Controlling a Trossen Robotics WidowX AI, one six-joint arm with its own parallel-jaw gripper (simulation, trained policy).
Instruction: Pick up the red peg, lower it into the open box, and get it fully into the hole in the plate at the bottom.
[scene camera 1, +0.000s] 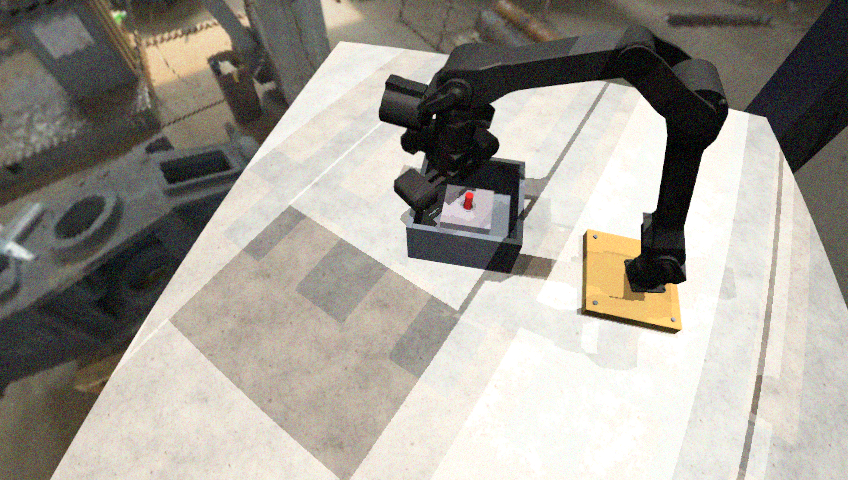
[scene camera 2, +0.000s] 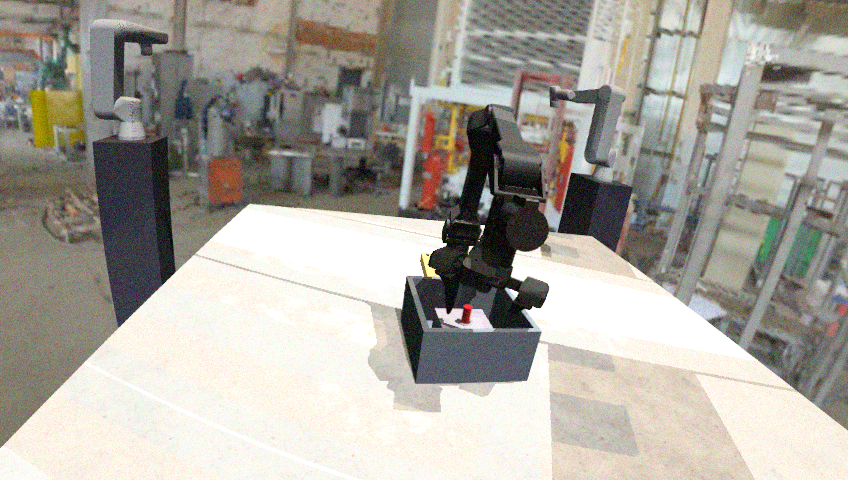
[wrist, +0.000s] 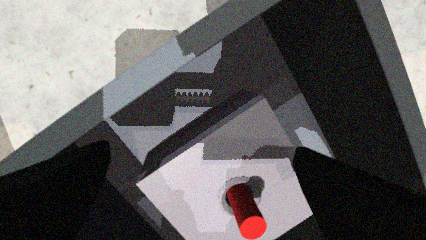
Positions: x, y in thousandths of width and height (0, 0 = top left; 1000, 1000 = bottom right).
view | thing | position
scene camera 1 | my gripper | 523, 401
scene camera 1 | plate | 536, 451
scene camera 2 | my gripper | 558, 676
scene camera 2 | plate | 521, 666
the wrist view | my gripper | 480, 640
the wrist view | plate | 565, 590
